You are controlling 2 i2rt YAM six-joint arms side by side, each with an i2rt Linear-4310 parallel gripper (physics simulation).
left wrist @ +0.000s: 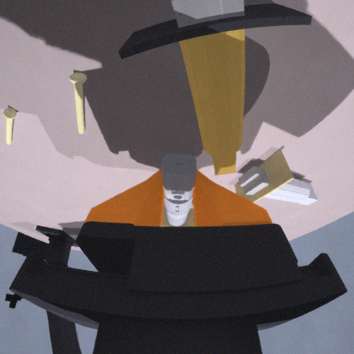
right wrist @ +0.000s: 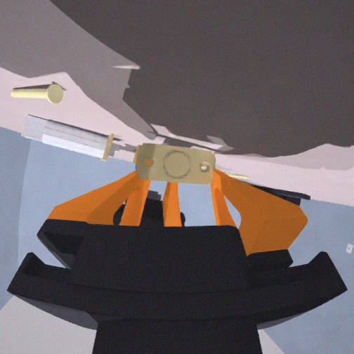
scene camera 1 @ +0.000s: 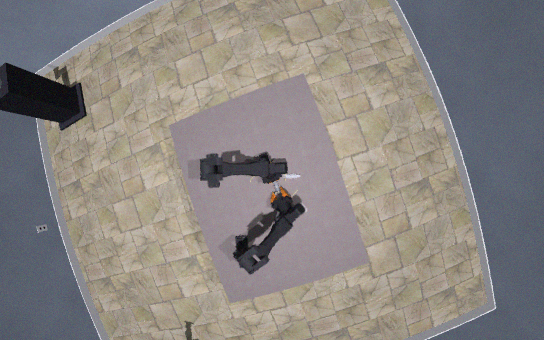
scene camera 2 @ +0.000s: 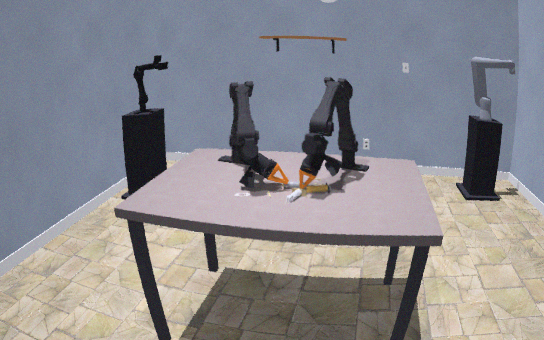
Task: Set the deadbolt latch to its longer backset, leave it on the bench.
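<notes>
The deadbolt latch (scene camera 1: 276, 185) (scene camera 2: 294, 185) is held low over the bench between my two grippers. Its brass faceplate (right wrist: 176, 164) faces the right wrist camera, and its grey tail end with the white barrel (left wrist: 177, 206) shows in the left wrist view. My left gripper (left wrist: 178, 175) (scene camera 2: 303, 186) is shut on the grey tail end of the latch. My right gripper (right wrist: 176, 175) (scene camera 2: 287, 182) is shut on the latch at the faceplate end. The middle of the latch is partly hidden, and its backset setting cannot be read clearly.
A yellow-handled tool (scene camera 2: 318, 188) (left wrist: 217, 95) with a black plate lies beside the left gripper. A white part (scene camera 1: 292, 176) (scene camera 2: 294, 195) with a brass plate lies close by. Pale yellow screws (left wrist: 80, 102) (right wrist: 37, 93) and a flat white piece (scene camera 2: 242, 194) lie on the bench (scene camera 2: 370, 215).
</notes>
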